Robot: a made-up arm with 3 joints.
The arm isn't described. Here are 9 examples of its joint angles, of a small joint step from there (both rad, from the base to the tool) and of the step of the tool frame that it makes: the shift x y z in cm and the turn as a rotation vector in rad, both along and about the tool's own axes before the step.
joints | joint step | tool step
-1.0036 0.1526 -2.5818 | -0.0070 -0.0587 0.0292 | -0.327 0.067 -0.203 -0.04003 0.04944 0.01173
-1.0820 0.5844 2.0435 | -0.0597 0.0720 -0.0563 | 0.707 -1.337 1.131 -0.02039 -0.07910 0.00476
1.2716 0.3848 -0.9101 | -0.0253 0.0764 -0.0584 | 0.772 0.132 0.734 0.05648 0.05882 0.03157
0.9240 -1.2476 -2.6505 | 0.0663 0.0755 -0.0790 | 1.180 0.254 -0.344 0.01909 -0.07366 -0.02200
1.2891 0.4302 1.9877 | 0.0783 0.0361 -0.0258 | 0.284 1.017 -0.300 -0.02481 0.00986 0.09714
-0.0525 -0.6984 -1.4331 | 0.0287 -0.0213 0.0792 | -0.694 0.360 -0.092 -0.06442 -0.00386 -0.07623
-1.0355 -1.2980 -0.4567 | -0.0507 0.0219 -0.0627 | 1.296 -0.463 -0.352 0.05430 -0.00301 0.09843
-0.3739 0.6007 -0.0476 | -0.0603 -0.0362 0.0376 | -0.520 0.266 1.114 -0.07689 -0.03163 -0.04604
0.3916 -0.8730 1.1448 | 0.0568 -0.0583 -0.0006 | -1.407 -0.154 -1.114 0.03633 0.03706 -0.05992
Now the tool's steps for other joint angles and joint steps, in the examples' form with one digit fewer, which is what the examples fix.
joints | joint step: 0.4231 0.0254 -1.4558 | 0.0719 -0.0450 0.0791
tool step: -1.38 0.12 -0.96 -0.0582 -0.0607 -0.0696
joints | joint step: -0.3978 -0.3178 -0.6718 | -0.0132 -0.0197 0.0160
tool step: 0.06 -0.06 0.07 -0.0240 -0.0102 -0.0005
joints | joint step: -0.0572 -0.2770 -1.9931 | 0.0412 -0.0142 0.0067
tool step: -0.45 0.31 -0.45 -0.0293 -0.0326 -0.0091
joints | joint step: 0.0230 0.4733 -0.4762 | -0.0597 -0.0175 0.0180
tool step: 0.07 0.37 1.16 -0.0724 0.0006 -0.0078
